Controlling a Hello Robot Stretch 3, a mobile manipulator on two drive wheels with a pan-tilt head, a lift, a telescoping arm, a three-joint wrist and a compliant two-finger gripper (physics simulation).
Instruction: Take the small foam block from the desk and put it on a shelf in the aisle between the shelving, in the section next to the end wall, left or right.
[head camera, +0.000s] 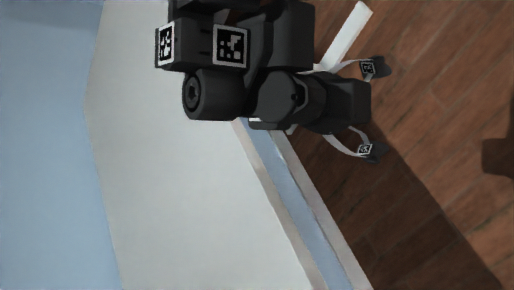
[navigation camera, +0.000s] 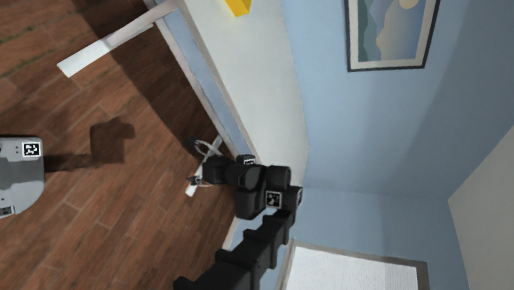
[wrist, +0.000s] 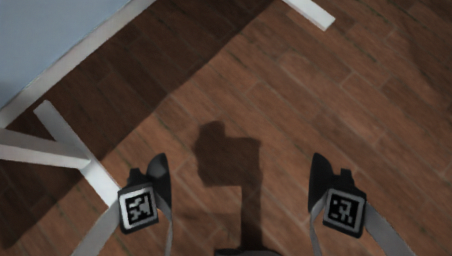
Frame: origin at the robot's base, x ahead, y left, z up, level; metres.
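Where they show: gripper, fingertip midpoint: (head camera: 379, 110) (navigation camera: 190, 160) (wrist: 238, 173).
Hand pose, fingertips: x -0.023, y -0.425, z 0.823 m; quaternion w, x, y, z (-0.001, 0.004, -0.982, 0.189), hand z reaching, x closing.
Note:
Each offset is from my fingertips to the top centre of the thing. "pt": to the spot under its first point. Level surfaces: height alone.
The pale desk {dz +0.127 m} (head camera: 175, 175) (navigation camera: 265, 75) stands along the blue wall. A yellow block {pt dx +0.456, dy -0.019, dz +0.154 m} (navigation camera: 238, 6) rests on it in the navigation view, cut off by the top edge; I cannot tell for certain whether it is the foam block. My gripper (head camera: 380, 108) (navigation camera: 192, 162) (wrist: 238, 173) is open, with no object between its fingers. It is over the wooden floor beside the desk's long front edge, its fingers turned away from the desk and well apart from the yellow block. The wrist and arm cover part of the desk. The shelving does not show in these views.
The desk's white floor feet (head camera: 347, 35) (navigation camera: 110, 42) (wrist: 310, 12) reach out over the wooden floor {dz -0.823 m} (wrist: 300, 85). My base (navigation camera: 22, 175) is at the navigation view's left edge. A framed picture (navigation camera: 387, 66) hangs above the desk, and a window {pt dx -1.207, dy -1.304, dz +0.602 m} (navigation camera: 350, 272) is at the bottom right.

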